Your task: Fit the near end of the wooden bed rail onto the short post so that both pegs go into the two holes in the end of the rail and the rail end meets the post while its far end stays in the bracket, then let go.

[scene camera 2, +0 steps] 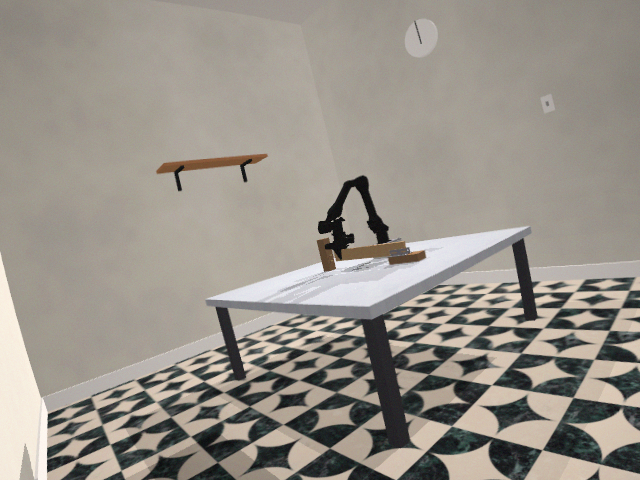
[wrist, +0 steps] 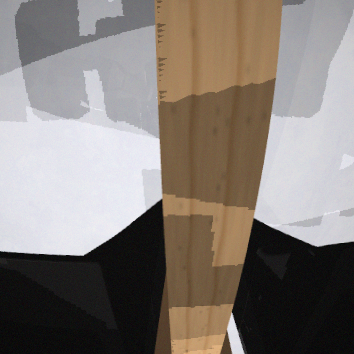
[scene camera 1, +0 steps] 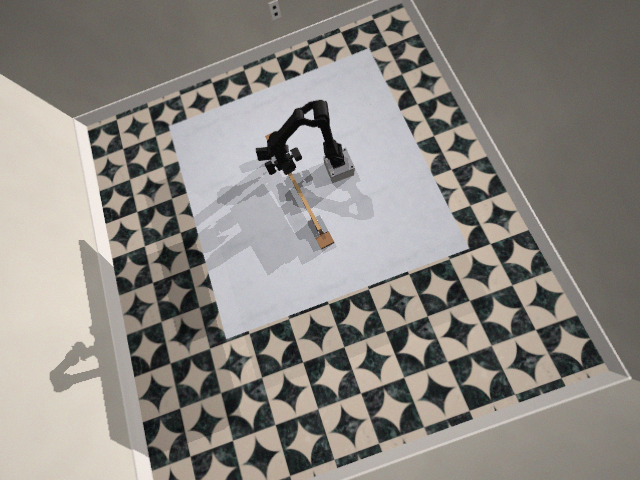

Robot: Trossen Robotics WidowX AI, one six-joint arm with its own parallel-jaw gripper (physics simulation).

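Places are measured from the arm's base along level axes (x ahead, y left, z up), in millimetres.
Pixels of known places: gripper, fingertip midpoint: (scene camera 2: pixel 342 259); arm's base, link origin: (scene camera 2: pixel 384 242) (scene camera 1: pixel 337 161).
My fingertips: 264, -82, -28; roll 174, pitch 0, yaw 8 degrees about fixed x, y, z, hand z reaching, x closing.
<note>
Ahead of a thing's pixels: the offset from my fingertips to its middle, as dx, dy, dz. "spot": to the spot under its first point. Level surfaces: height alone.
The wooden bed rail {-25, +179, +19} (scene camera 1: pixel 304 202) (scene camera 2: pixel 371 250) (wrist: pixel 214 140) lies lengthwise over the white table {dz -52} (scene camera 1: pixel 390 190) (scene camera 2: pixel 366 290). Its far end sits in the grey bracket {spot: -45, +382, +43} (scene camera 1: pixel 316 227) (scene camera 2: pixel 397 250) on a wooden base plate {-56, +394, -34} (scene camera 1: pixel 327 242) (scene camera 2: pixel 410 257). The short wooden post {spot: +31, -78, +34} (scene camera 2: pixel 327 255) stands at the rail's near end and shows in scene camera 1 (scene camera 1: pixel 269 138) as a sliver behind the arm. My gripper (scene camera 1: pixel 283 164) (scene camera 2: pixel 337 245) (wrist: pixel 187 206) is shut on the rail near that end.
The arm's grey base (scene camera 1: pixel 339 168) stands on the table to the right of the rail. A wall shelf (scene camera 2: pixel 210 163) and a clock (scene camera 2: pixel 421 38) are far off. Patterned floor tiles surround the table.
</note>
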